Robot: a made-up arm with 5 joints. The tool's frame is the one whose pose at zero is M.
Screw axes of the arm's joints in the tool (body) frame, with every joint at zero. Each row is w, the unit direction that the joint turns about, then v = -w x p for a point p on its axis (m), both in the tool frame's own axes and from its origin. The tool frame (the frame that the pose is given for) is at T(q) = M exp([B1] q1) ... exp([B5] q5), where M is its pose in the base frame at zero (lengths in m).
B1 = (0, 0, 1, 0.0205, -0.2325, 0)
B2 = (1, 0, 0, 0, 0.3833, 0.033)
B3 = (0, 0, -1, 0.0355, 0.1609, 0)
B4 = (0, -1, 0, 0.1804, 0, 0.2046)
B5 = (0, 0, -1, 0.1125, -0.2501, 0)
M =
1 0 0 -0.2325
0 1 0 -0.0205
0 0 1 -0.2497
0 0 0 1
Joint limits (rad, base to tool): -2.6..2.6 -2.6..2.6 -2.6..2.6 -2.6..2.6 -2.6..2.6
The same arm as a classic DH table. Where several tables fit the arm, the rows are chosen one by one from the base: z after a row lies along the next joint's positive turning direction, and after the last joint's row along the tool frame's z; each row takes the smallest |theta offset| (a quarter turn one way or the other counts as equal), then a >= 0, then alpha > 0; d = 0 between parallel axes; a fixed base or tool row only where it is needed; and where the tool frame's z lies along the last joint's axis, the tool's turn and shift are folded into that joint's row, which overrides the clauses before.
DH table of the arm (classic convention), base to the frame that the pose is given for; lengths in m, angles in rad. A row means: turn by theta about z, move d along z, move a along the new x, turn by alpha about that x. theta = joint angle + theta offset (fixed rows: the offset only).
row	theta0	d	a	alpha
joint 1	-1.5708	0.1336	0.0535	-1.5708
joint 2	0	-0.0716	0.0025	-1.5708
joint 3	1.5708	0.2029	0.3655	1.5708
joint 4	0	0.077	0.0455	-1.5708
joint 5	-0.4227	0	-0.2742	3.1416
tool (fixed)	2.7189	-0.1804	0	0
Joint limits (rad, base to tool): -2.6..2.6 -2.6..2.6 -2.6..2.6 -2.6..2.6 -2.6..2.6

